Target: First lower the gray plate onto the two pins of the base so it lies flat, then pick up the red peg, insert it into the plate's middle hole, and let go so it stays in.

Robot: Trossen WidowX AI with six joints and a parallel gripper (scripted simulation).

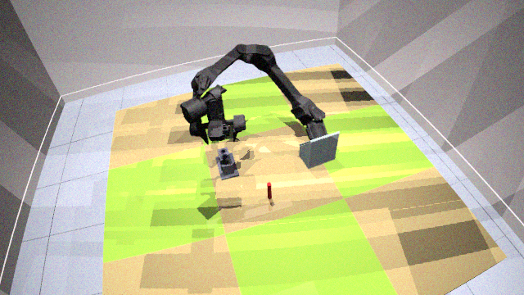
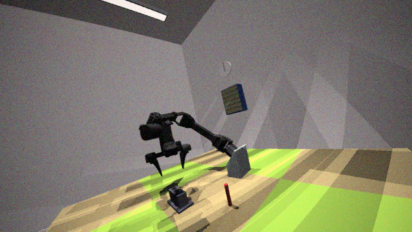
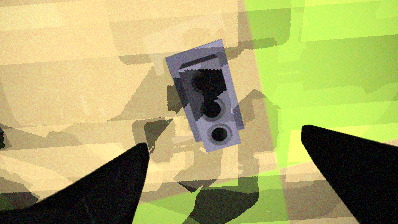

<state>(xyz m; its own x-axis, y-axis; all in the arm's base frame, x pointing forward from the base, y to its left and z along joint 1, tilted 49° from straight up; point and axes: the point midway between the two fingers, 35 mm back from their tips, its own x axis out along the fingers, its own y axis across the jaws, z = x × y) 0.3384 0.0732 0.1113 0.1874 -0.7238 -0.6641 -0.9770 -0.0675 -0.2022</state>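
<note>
My gripper tip is 17 cm to the right of the red peg, 13 cm past it and 10 cm above it. The rest, counted from my gripper tip: gray plate: 10 cm below, 1 cm to the right.
</note>
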